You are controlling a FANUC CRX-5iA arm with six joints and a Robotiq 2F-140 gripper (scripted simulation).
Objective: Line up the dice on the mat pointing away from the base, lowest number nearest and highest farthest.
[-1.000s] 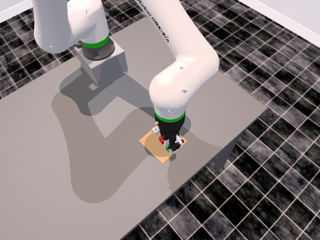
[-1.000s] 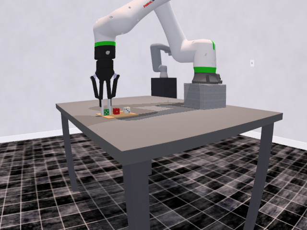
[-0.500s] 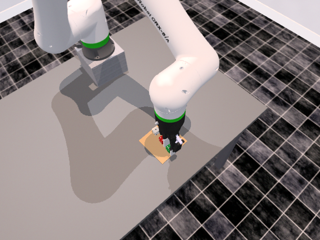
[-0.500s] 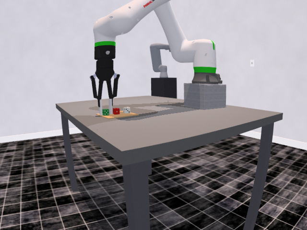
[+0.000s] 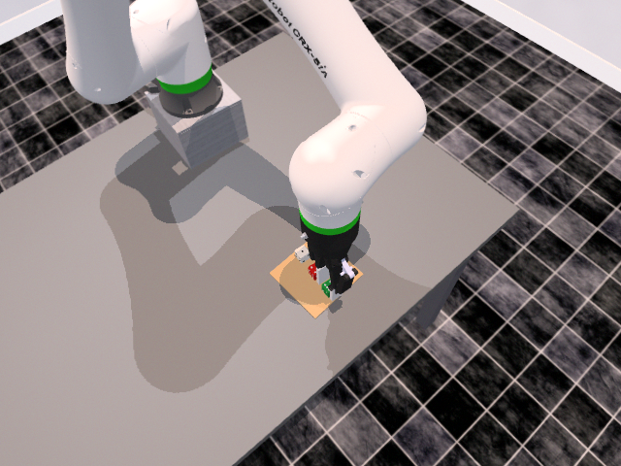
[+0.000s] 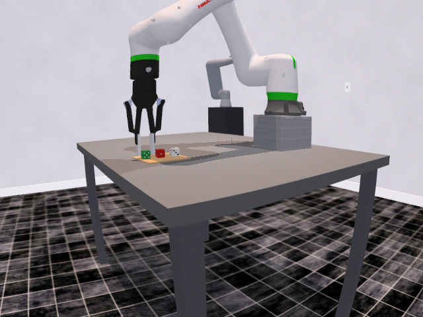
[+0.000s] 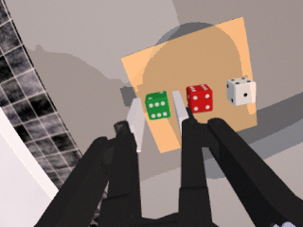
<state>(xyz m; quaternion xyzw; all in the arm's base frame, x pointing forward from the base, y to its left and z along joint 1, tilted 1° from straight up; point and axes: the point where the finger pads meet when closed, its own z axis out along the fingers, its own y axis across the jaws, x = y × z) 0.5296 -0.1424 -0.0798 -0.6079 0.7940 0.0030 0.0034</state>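
Right now my hand is 30 mm above the green die. Also, from my hand: red die 50 mm behind, 10 mm to the left, 30 mm below; white die 90 mm behind, 30 mm to the left, 30 mm below; mat 50 mm behind, 10 mm to the left, 50 mm below.
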